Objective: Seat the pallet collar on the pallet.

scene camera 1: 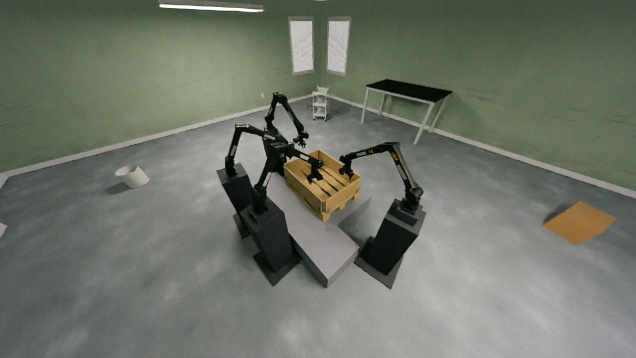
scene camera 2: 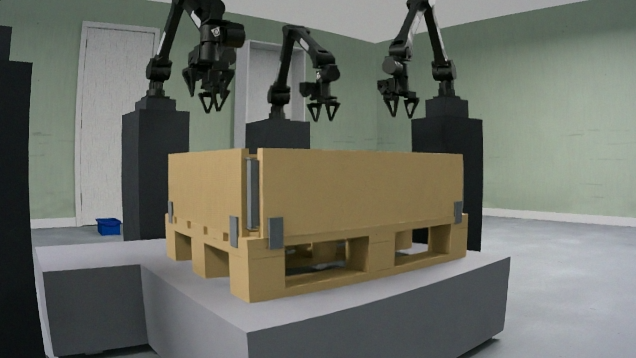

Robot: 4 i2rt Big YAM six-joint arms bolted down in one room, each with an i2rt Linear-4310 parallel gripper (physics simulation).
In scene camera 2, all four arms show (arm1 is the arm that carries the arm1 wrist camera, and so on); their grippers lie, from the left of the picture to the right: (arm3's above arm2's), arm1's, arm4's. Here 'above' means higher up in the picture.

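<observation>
The tan pallet collar [scene camera 1: 342, 192] [scene camera 2: 360, 192] sits upright on the wooden pallet [scene camera 1: 326, 217] [scene camera 2: 257, 285]. In scene camera 2 its lower edge lies along the deck, and grey corner brackets overlap the pallet's top edge. The far sides are hidden. In scene camera 2, arm3's gripper [scene camera 2: 208, 92] is open at upper left, with arm2's gripper [scene camera 2: 213, 110] open below it. Arm1's gripper [scene camera 2: 323, 119] is open near the middle, arm4's gripper [scene camera 2: 402, 116] open to its right. All four appear above the collar's top edge, apart from it, and hold nothing.
A grey platform [scene camera 1: 325, 255] [scene camera 2: 350, 310] carries the pallet, with dark arm pedestals around it. A black-topped table [scene camera 1: 410, 90] and a white cart [scene camera 1: 320, 104] stand at the back. A white bucket [scene camera 1: 132, 177], an orange box [scene camera 1: 580, 222] and a blue bin [scene camera 2: 109, 227] are on the floor.
</observation>
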